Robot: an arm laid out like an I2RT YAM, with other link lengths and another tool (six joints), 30 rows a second.
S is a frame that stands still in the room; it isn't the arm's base.
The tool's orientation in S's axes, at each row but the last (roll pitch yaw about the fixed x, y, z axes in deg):
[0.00, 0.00, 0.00]
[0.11, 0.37, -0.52]
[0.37, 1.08, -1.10]
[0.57, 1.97, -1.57]
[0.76, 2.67, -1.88]
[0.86, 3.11, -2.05]
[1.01, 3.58, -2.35]
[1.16, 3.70, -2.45]
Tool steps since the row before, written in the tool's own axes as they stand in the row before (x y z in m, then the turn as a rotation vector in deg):
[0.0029, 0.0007, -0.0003, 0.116, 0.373, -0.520]
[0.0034, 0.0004, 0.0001, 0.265, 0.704, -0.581]
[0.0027, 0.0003, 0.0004, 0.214, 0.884, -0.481]
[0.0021, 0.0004, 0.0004, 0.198, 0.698, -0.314]
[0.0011, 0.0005, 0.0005, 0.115, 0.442, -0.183]
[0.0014, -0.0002, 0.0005, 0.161, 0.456, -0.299]
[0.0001, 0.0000, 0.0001, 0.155, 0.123, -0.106]
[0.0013, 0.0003, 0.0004, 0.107, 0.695, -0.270]
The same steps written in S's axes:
[0.0029, 0.0007, -0.0003, 0.116, 0.373, -0.520]
[0.0034, 0.0004, 0.0001, 0.268, 0.703, -0.581]
[0.0027, 0.0002, 0.0004, 0.222, 0.883, -0.479]
[0.0021, 0.0003, 0.0003, 0.206, 0.696, -0.314]
[0.0011, 0.0005, 0.0005, 0.121, 0.441, -0.182]
[0.0014, -0.0003, 0.0004, 0.161, 0.455, -0.300]
[0.0001, 0.0000, 0.0001, 0.153, 0.119, -0.113]
[0.0013, 0.0002, 0.0003, 0.120, 0.696, -0.262]

